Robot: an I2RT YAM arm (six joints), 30 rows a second.
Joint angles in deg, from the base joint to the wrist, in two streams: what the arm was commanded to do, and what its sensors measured. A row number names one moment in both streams.
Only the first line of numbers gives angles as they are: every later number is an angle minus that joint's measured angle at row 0.
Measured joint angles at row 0:
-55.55, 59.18, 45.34, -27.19, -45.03, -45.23
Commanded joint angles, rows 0 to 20:
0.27, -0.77, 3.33, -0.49, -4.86, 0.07
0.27, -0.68, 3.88, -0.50, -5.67, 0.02
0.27, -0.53, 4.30, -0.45, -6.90, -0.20
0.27, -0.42, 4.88, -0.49, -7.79, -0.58
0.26, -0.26, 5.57, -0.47, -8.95, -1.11
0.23, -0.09, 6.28, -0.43, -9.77, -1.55
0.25, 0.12, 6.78, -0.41, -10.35, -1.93
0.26, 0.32, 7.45, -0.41, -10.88, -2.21
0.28, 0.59, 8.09, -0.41, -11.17, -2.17
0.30, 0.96, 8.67, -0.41, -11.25, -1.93
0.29, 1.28, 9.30, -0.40, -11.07, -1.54
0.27, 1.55, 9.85, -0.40, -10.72, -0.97
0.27, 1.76, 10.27, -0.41, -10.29, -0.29
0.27, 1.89, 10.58, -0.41, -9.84, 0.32
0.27, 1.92, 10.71, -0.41, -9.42, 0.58
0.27, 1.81, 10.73, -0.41, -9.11, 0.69
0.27, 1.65, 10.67, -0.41, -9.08, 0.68
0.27, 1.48, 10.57, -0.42, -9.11, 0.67
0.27, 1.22, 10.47, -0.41, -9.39, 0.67
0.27, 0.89, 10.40, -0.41, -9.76, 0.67
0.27, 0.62, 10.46, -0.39, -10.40, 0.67
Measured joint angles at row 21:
0.00, 1.66, 8.24, -0.39, -8.21, -0.14
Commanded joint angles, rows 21 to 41:
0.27, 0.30, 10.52, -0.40, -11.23, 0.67
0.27, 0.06, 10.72, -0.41, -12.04, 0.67
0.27, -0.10, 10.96, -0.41, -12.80, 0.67
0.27, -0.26, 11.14, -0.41, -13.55, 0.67
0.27, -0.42, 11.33, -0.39, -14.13, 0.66
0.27, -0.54, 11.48, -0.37, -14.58, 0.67
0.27, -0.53, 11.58, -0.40, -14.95, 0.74
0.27, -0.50, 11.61, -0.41, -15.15, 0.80
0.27, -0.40, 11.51, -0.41, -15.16, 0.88
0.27, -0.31, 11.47, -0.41, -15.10, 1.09
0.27, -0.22, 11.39, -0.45, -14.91, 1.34
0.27, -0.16, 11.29, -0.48, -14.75, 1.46
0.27, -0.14, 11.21, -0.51, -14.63, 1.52
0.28, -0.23, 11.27, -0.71, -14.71, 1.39
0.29, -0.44, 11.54, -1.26, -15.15, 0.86
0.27, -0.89, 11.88, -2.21, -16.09, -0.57
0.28, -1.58, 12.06, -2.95, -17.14, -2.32
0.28, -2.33, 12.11, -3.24, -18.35, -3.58
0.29, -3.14, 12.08, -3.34, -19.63, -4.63
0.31, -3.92, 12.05, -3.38, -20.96, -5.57
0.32, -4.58, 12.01, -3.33, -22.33, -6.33
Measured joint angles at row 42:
0.00, -0.59, 8.96, -1.84, -15.56, -1.83
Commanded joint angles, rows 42 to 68:
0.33, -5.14, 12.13, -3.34, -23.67, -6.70
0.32, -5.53, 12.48, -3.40, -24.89, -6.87
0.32, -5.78, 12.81, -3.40, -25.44, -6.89
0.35, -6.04, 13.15, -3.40, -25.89, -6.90
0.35, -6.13, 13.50, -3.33, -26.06, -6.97
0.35, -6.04, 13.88, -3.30, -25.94, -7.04
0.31, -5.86, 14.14, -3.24, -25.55, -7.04
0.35, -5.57, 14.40, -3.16, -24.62, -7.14
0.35, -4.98, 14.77, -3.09, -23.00, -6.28
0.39, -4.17, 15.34, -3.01, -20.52, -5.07
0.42, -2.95, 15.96, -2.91, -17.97, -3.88
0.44, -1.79, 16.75, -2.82, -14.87, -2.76
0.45, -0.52, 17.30, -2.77, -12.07, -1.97
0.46, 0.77, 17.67, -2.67, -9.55, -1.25
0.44, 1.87, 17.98, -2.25, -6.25, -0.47
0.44, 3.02, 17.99, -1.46, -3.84, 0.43
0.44, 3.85, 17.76, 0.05, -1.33, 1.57
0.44, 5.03, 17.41, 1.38, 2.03, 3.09
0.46, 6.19, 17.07, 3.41, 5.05, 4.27
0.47, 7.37, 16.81, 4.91, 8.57, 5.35
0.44, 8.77, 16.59, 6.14, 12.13, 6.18
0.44, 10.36, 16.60, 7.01, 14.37, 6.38
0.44, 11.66, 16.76, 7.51, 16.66, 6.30
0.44, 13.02, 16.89, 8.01, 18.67, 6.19
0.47, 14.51, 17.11, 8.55, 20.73, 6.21
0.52, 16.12, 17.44, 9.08, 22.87, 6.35
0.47, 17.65, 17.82, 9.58, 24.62, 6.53
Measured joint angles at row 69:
0.37, 13.16, 15.82, 4.71, 12.09, 3.98
